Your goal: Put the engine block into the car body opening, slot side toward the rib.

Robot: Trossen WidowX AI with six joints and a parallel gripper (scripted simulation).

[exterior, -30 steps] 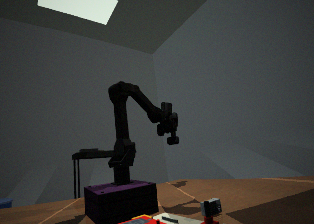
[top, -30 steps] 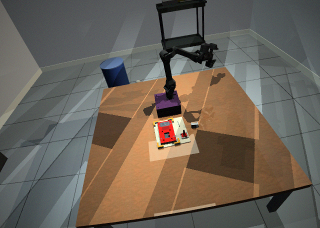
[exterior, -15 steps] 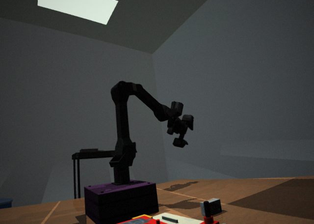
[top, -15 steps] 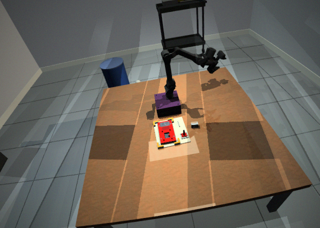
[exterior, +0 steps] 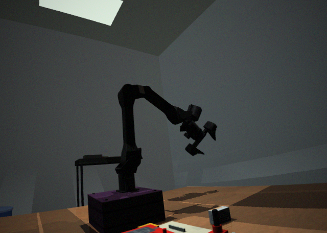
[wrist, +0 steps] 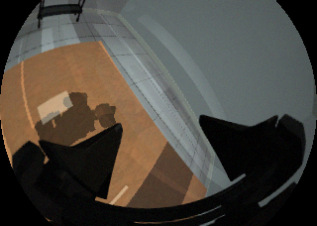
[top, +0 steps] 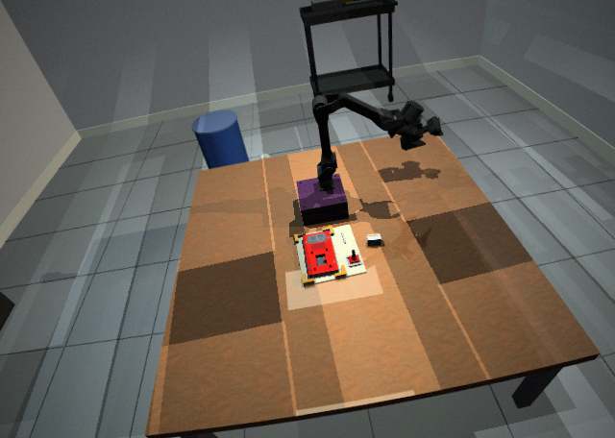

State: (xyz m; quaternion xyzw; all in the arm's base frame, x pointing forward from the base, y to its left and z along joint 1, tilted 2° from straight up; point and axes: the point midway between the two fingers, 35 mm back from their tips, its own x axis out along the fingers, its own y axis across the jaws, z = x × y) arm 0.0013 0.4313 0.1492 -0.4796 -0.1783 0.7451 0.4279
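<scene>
Right now my gripper tip is 320 mm to the left of the engine block, 280 mm short of it and 220 mm above it.
</scene>
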